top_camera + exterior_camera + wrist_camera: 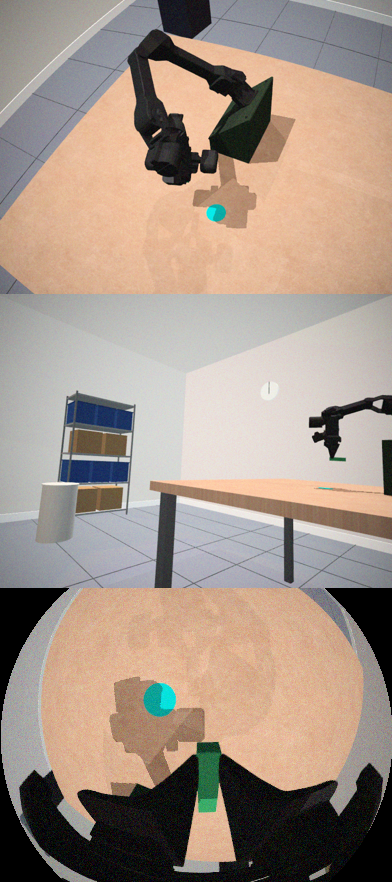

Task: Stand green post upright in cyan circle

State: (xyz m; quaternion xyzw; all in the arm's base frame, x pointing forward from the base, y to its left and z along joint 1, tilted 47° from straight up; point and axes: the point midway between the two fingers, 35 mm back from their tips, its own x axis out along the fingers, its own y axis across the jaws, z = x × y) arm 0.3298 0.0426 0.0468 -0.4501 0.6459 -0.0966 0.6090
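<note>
Right now my gripper tip is 2 cm past the green post and 1 cm to the left of it.
</note>
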